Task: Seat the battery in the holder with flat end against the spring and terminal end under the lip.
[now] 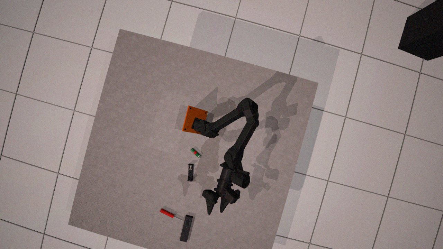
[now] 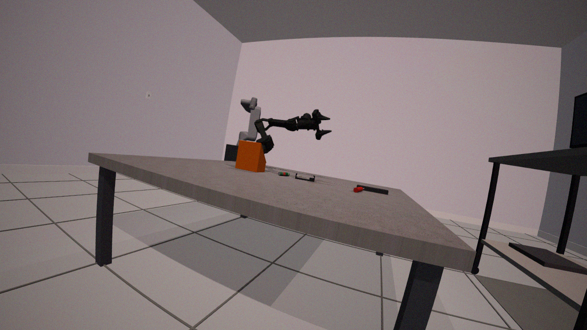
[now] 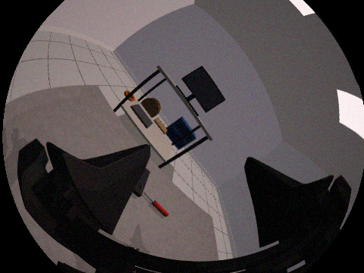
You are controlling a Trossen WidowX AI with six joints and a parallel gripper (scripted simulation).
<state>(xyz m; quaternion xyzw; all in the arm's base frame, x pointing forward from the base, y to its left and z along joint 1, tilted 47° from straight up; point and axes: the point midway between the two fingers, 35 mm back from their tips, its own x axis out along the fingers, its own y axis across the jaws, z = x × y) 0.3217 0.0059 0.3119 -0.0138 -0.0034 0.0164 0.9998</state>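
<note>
The battery lies 16 cm behind my gripper tip, 20 cm to the right of it and 33 cm below it. Also, from my gripper tip: screwdriver 26 cm ahead, 20 cm to the right, 32 cm below.
</note>
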